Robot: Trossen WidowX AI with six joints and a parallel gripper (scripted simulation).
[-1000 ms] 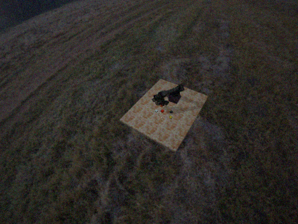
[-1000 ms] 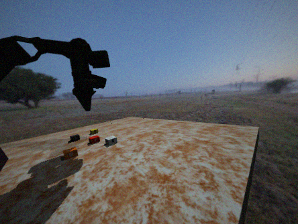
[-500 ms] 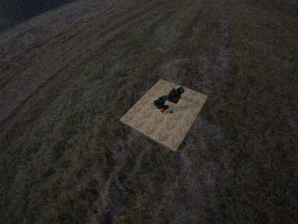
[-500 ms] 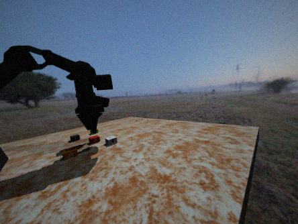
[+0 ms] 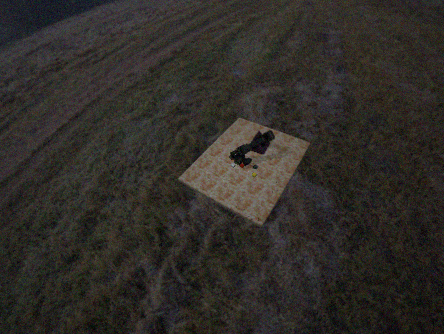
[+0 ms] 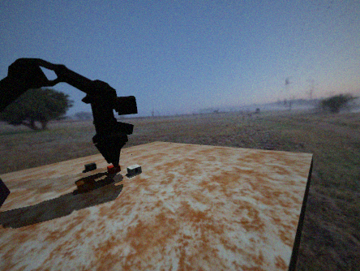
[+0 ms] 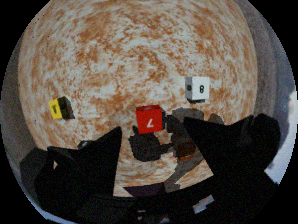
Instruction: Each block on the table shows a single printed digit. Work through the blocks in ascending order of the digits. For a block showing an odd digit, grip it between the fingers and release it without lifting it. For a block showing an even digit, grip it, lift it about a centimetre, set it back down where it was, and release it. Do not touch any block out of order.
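My gripper tip is now 20 mm above the red block. The rest, counted from my gripper tip: orange block: 90 mm behind, 50 mm to the right, 20 mm below; then white block: 30 mm ahead, 80 mm to the right, 20 mm below; then dark block: 30 mm behind, 130 mm to the left, 20 mm below.
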